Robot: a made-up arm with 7 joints. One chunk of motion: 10 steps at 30 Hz.
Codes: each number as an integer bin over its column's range. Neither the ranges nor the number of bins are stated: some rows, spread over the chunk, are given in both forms.
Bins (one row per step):
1: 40 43 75 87 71 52
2: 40 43 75 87 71 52
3: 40 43 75 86 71 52
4: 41 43 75 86 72 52
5: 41 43 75 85 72 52
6: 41 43 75 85 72 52
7: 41 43 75 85 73 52
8: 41 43 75 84 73 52
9: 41 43 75 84 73 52
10: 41 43 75 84 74 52
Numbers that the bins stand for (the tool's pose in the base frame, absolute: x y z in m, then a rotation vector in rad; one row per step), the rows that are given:
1: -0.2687 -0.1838 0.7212 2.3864 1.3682 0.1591
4: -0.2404 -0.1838 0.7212 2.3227 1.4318 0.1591
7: -0.2404 -0.1838 0.7212 2.2591 1.4955 0.1591
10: -0.2404 -0.1838 0.7212 2.1955 1.5591 0.1591
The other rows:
2: -0.2687 -0.1838 0.7212 2.3864 1.3682 0.1591
3: -0.2687 -0.1838 0.7212 2.3227 1.3682 0.1591
5: -0.2404 -0.1838 0.7212 2.2591 1.4318 0.1591
6: -0.2404 -0.1838 0.7212 2.2591 1.4318 0.1591
8: -0.2404 -0.1838 0.7212 2.1955 1.4955 0.1591
9: -0.2404 -0.1838 0.7212 2.1955 1.4955 0.1591

